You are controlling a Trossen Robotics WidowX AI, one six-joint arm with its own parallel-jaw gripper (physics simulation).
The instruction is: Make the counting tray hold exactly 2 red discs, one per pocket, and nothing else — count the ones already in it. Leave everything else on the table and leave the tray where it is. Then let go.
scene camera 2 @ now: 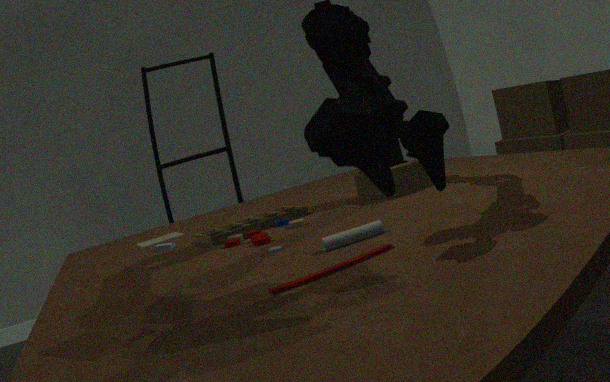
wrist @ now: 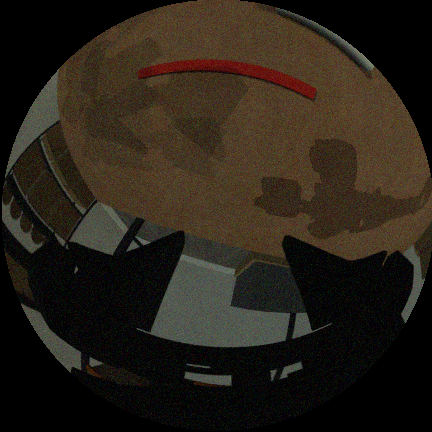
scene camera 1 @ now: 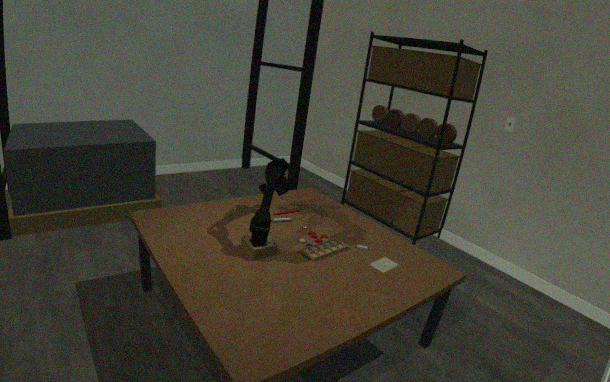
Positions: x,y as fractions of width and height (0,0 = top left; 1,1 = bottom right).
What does the red rod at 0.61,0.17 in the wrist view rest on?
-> The table.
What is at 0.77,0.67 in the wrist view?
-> My gripper.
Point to a wooden counting tray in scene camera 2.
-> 0.35,0.62
